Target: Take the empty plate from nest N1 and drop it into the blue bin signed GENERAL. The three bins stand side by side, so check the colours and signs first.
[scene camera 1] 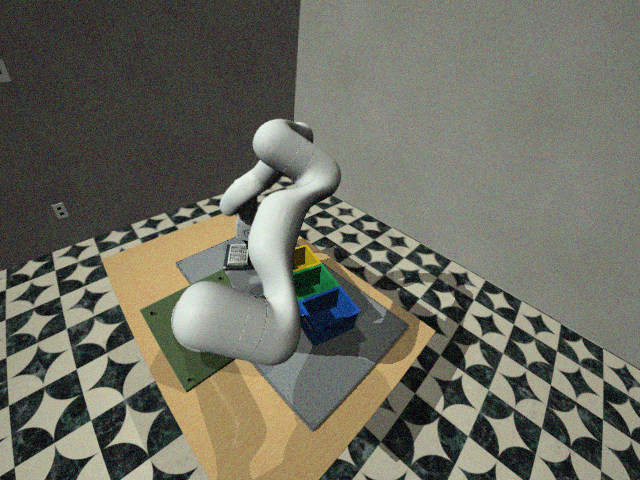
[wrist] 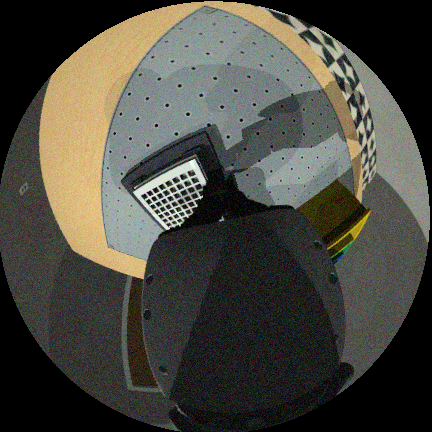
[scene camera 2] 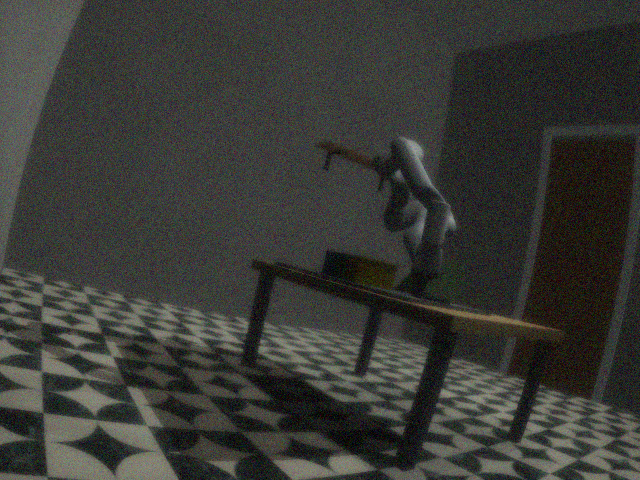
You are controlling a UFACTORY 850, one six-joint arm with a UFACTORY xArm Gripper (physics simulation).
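My gripper [wrist: 216,182] is shut and empty. It is low at the nest's right side in the wrist view, beside the plate. The white plate with a grid of wells [scene camera 1: 237,253] [wrist: 200,171] sits in a dark nest [wrist: 165,150]; its lower right part is hidden by the gripper. No N1 label is readable. The blue bin [scene camera 1: 333,322] is nearest scene camera 1 in the row of three; a sliver of that blue bin [wrist: 339,258] shows in the wrist view. No GENERAL sign is readable. In scene camera 1 the arm hides the fingertips.
The green bin [scene camera 1: 330,279] is the middle one and the yellow bin [scene camera 1: 311,255] [scene camera 2: 379,274] [wrist: 327,210] is nearest the nest. All stand on the grey perforated board [scene camera 1: 320,392] [wrist: 175,100]. A green board [scene camera 1: 175,343] lies under the arm's base on the wooden table [scene camera 1: 131,279].
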